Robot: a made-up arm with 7 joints.
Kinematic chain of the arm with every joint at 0, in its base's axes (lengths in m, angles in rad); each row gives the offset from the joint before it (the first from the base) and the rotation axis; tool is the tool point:
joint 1: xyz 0 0 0.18 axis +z
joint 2: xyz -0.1 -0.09 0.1 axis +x
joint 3: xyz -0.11 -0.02 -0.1 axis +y
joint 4: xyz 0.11 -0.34 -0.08 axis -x
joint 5: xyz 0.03 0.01 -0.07 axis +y
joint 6: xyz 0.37 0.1 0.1 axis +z
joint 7: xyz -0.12 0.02 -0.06 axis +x
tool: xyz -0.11 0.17 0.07
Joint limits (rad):
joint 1: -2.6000..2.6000
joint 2: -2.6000..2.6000
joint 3: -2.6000..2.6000
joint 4: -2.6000..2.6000
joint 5: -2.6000..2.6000
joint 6: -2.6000..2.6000
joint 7: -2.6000..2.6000
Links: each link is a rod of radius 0.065 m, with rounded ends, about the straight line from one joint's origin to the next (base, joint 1, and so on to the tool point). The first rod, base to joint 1, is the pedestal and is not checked.
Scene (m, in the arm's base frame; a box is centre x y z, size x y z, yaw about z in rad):
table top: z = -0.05
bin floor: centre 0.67 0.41 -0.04 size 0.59 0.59 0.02 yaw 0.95
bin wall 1: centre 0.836 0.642 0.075 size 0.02 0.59 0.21 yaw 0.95
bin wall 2: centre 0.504 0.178 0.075 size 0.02 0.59 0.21 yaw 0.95
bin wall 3: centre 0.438 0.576 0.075 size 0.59 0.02 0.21 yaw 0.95
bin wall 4: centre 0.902 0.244 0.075 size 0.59 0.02 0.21 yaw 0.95
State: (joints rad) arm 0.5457 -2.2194 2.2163 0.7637 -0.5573 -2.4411 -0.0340
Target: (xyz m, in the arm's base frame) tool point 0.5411 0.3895 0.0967
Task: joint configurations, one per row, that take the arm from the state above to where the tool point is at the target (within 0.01 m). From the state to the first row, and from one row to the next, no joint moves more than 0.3 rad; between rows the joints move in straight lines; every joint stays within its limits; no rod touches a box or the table.
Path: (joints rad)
1: 0.2964 -2.1221 2.1777 0.9205 -0.7443 -2.2962 0.0129
2: 0.0471 -2.0249 2.1392 1.0772 -0.9313 -2.1513 0.0599
3: -0.2022 -1.9276 2.1006 1.2340 -1.1184 -2.0065 0.1068
4: -0.4515 -1.8303 2.0621 1.3907 -1.3054 -1.8616 0.1538
5: -0.6973 -1.8625 2.1685 1.6077 -1.3914 -1.8390 0.1864
6: -0.9431 -1.8946 2.2749 1.8247 -1.4774 -1.8164 0.2190
7: -1.1890 -1.9267 2.3813 2.0417 -1.5634 -1.7937 0.2517
8: -1.4348 -1.9589 2.4877 2.2587 -1.6494 -1.7711 0.2843
9: -1.6806 -1.9910 2.5941 2.4757 -1.7354 -1.7485 0.3169
10: -1.7664 -2.1832 2.5970 2.4483 -1.6728 -1.7915 0.2711
11: -1.8522 -2.3755 2.6000 2.4209 -1.6102 -1.8345 0.2252

